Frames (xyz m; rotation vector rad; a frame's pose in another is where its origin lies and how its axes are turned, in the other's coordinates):
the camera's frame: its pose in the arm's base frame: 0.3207 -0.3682 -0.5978 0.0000 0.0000 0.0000
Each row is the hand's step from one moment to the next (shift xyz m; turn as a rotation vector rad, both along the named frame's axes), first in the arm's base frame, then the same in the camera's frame.
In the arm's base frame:
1: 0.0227 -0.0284 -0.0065 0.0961 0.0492 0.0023
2: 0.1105 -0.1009 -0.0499 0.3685 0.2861 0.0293
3: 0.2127 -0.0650 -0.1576 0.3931 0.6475 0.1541
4: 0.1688 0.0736 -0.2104 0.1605 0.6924 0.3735
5: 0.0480 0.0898 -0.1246 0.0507 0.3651 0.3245
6: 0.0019 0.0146 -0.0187 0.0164 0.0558 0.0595
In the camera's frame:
1: 0.0227 -0.0284 -0.0065 0.0961 0.0492 0.0023
2: 0.1105 -0.1009 -0.0499 0.3685 0.2861 0.0293
3: 0.2127 -0.0650 -0.1576 0.3931 0.6475 0.1541
4: 0.1688 0.0736 -0.2104 0.1605 0.6924 0.3735
5: 0.0480 0.0898 -0.1246 0.0507 0.3651 0.3245
6: 0.0019 0.0146 -0.0187 0.0164 0.0558 0.0595

